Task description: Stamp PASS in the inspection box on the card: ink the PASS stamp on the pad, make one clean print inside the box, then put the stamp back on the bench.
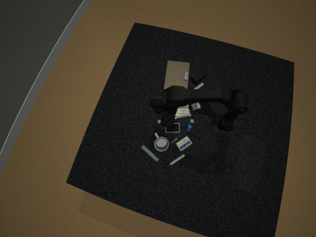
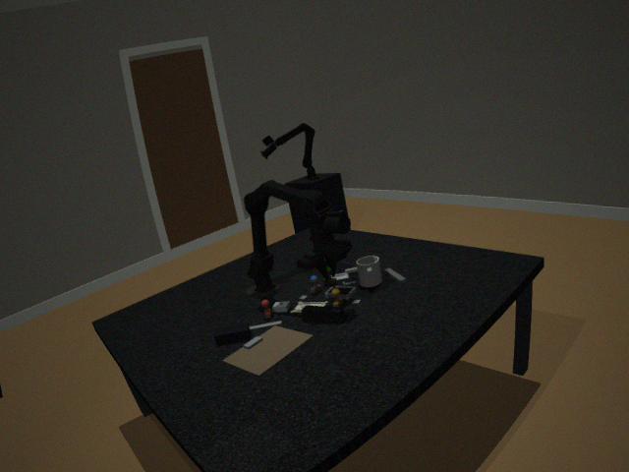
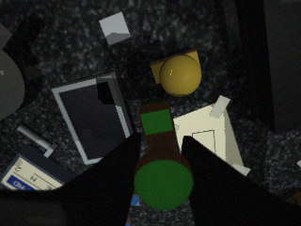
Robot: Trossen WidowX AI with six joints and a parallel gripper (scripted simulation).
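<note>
The ink pad lies 90 mm below my gripper tip, 60 mm to the left of it and 30 mm behind it. From my gripper tip the other things lie so: yellow-knob stamp 70 mm below, 30 mm ahead, 10 mm to the right; then cream card 100 mm below, 70 mm behind, 50 mm to the right; then PASS stamp 10 mm below.
</note>
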